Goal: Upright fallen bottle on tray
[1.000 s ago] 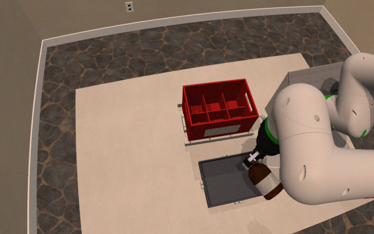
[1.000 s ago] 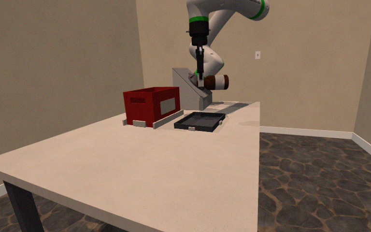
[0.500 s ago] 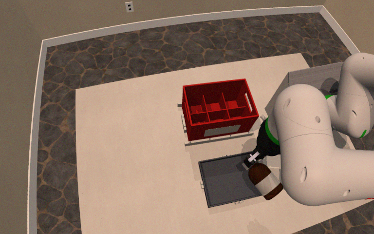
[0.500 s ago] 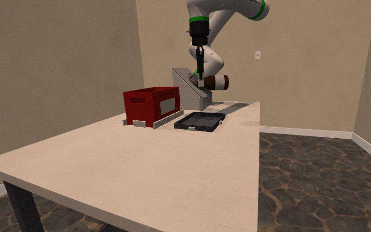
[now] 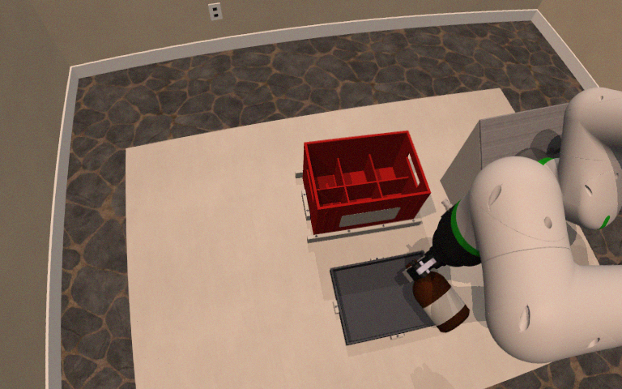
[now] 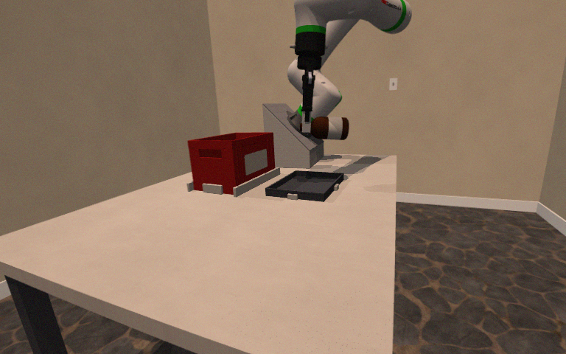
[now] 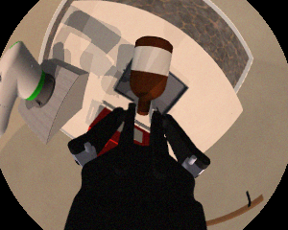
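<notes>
Now: the brown bottle 50 mm to the left of my hand, 20 mm below it and 20 mm behind it. Also, from my hand: red crate (270 mm to the right, 130 mm below, 10 mm behind); then dark grey tray (210 mm below, 20 mm ahead).
</notes>
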